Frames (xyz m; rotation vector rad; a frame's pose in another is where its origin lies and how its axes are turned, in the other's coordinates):
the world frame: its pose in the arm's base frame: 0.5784 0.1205 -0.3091 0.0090 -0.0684 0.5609
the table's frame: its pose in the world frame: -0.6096 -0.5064 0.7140 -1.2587 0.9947 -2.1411
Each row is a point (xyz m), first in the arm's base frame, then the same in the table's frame.
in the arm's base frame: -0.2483 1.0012 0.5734
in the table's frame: -1.2647 -1.2007 -0.1443
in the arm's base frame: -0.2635 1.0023 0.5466
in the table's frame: -1.2785 -1.1870 -0.1681
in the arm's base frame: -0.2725 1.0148 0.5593
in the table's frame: -1.2820 -1.2066 -0.1695
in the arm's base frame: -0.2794 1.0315 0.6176
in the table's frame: -1.2655 -1.2624 -0.1509
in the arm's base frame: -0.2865 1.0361 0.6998
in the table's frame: -1.2262 -1.3304 -0.1252
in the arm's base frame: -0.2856 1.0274 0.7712
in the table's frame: -1.1817 -1.3803 -0.0986
